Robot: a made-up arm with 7 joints. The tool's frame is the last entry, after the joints.
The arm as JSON. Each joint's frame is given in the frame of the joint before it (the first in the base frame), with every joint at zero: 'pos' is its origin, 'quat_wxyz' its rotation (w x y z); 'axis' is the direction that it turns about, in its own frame. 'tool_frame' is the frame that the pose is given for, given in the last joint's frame.
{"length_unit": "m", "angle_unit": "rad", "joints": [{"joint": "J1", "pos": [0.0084, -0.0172, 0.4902], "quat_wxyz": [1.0, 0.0, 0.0, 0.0], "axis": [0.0, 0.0, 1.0]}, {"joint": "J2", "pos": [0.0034, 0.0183, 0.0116], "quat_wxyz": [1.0, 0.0, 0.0, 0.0], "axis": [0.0, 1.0, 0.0]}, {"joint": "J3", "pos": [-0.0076, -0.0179, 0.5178], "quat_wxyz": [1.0, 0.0, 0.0, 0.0], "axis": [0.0, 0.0, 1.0]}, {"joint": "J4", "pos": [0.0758, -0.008, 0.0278], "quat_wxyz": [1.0, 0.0, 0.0, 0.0], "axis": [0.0, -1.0, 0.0]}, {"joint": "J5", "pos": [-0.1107, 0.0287, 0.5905], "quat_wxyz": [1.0, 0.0, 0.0, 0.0], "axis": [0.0, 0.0, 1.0]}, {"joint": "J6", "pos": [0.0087, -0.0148, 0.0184], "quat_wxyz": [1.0, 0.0, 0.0, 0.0], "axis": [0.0, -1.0, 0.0]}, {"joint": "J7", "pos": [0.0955, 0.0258, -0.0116], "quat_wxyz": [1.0, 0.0, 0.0, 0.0], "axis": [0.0, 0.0, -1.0]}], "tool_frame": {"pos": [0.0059, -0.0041, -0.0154], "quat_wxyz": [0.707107, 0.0, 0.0, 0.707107]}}
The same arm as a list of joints. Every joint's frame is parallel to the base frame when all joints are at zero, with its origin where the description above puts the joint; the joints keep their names.
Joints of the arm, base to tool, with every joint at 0 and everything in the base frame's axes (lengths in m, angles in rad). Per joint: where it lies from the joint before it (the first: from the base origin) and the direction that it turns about. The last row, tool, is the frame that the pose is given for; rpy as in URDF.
J1: offset 0.0084 -0.0172 0.4902 axis 0 0 1
J2: offset 0.0034 0.0183 0.0116 axis 0 1 0
J3: offset -0.0076 -0.0179 0.5178 axis 0 0 1
J4: offset 0.0758 -0.008 0.0278 axis 0 -1 0
J5: offset -0.1107 0.0287 0.5905 axis 0 0 1
J6: offset 0.0087 -0.0148 0.0184 axis 0 -1 0
J7: offset 0.0955 0.0258 -0.0116 axis 0 0 -1
tool: offset 0.0059 -0.0041 -0.0154 rpy 0 0 1.5708

